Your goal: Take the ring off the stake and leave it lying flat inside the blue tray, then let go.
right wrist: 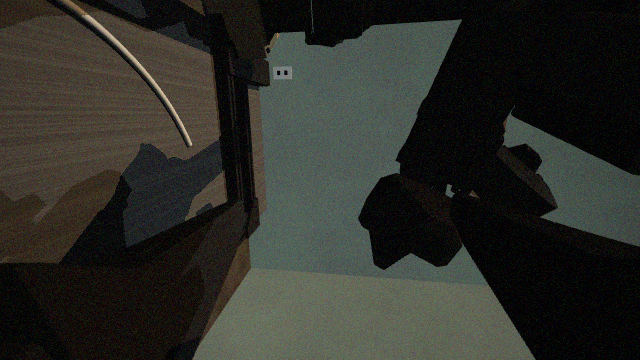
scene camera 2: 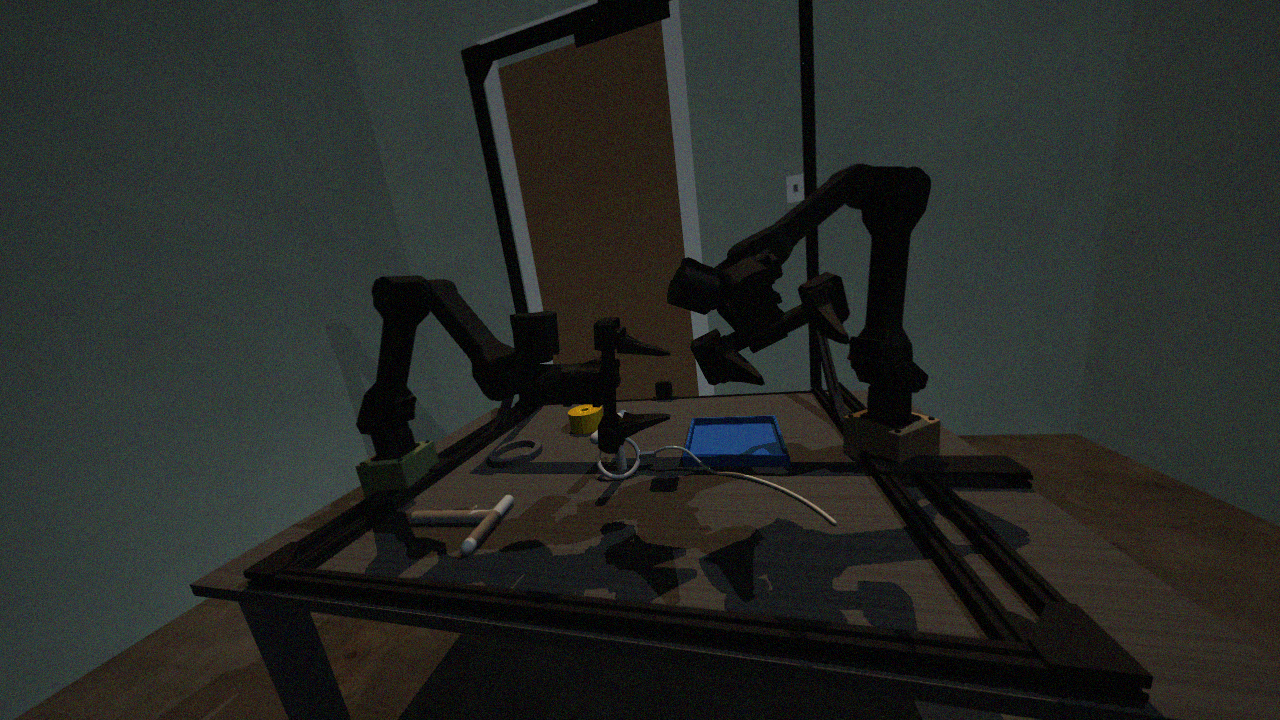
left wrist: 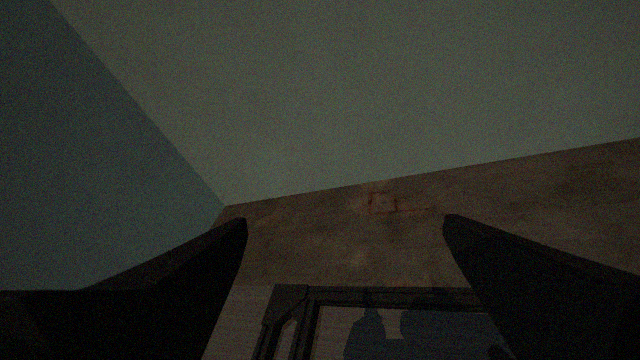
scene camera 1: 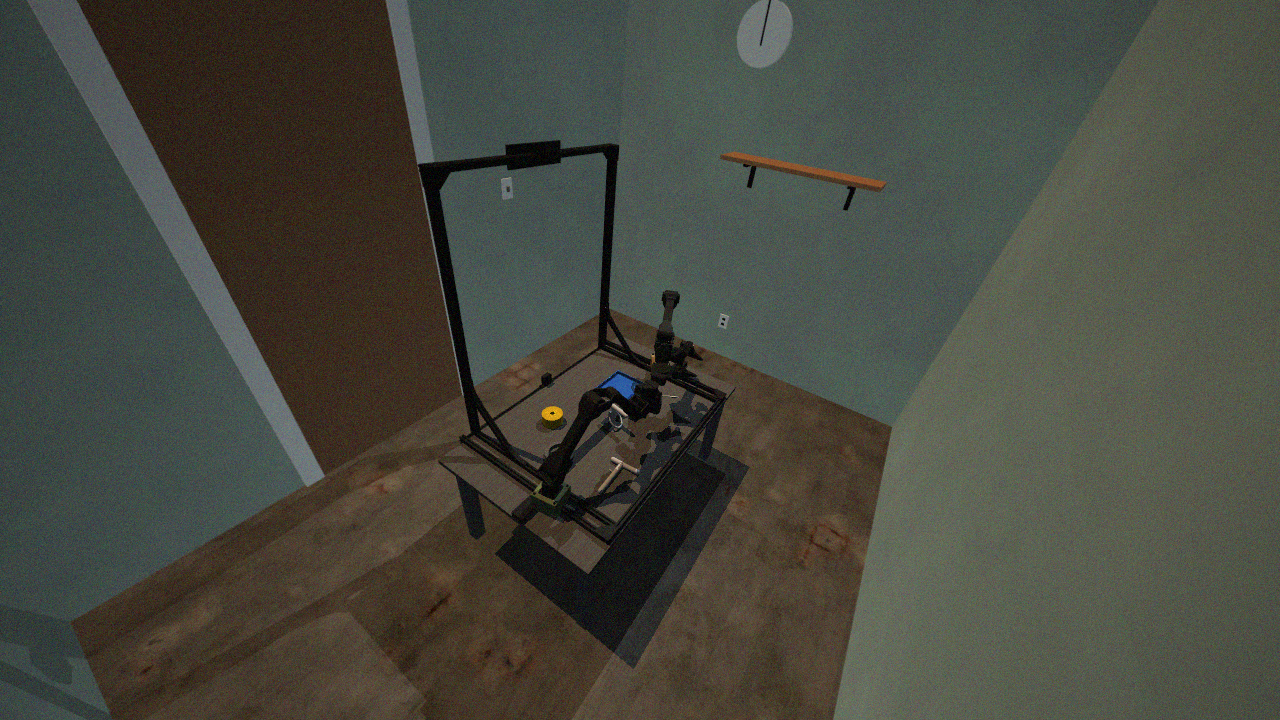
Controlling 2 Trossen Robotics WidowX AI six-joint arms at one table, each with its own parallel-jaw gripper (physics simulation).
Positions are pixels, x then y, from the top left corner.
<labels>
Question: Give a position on a yellow ring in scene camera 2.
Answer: At 584, 419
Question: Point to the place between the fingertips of the left gripper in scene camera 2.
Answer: At 804, 361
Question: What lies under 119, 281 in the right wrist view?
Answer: The right gripper.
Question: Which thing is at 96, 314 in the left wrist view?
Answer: The left gripper.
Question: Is the left gripper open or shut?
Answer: Open.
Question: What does the left gripper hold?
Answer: Nothing.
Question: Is the right gripper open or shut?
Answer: Open.
</labels>
